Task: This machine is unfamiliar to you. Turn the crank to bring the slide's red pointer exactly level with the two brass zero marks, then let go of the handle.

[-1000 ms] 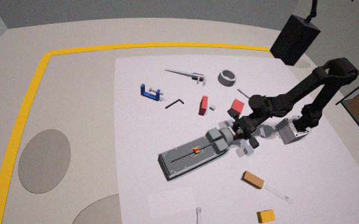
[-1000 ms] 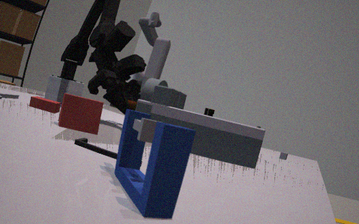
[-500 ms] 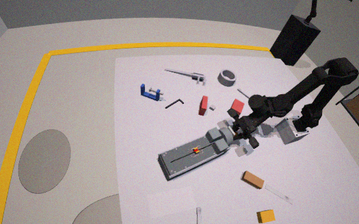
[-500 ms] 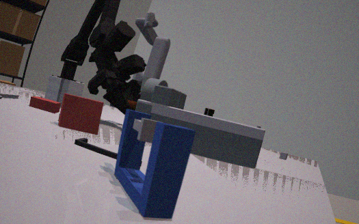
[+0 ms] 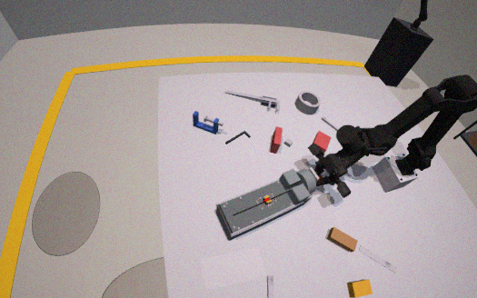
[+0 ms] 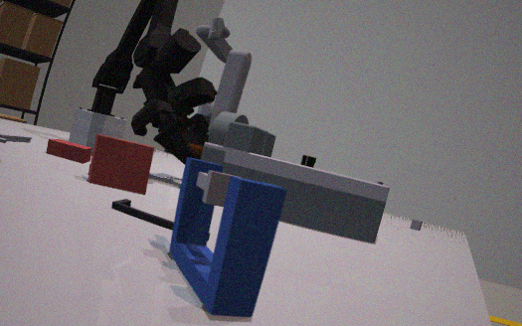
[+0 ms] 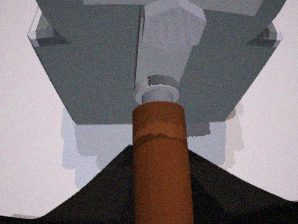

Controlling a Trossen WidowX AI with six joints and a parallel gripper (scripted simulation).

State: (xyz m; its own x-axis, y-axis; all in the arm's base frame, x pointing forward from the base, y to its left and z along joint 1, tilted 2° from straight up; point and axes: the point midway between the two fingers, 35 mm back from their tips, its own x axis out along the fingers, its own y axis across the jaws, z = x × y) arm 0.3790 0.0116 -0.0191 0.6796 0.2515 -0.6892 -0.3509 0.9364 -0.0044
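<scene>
Right now my gripper tip is 20 mm past the crank handle, 10 mm to the left of it and 30 mm below it. The rest, counted from my gripper tip: tan block 80 mm behind, 180 mm to the left, 20 mm below; red pointer 160 mm ahead, 60 mm to the left, 50 mm above; black hex key 180 mm ahead, 220 mm to the right, 30 mm below.
</scene>
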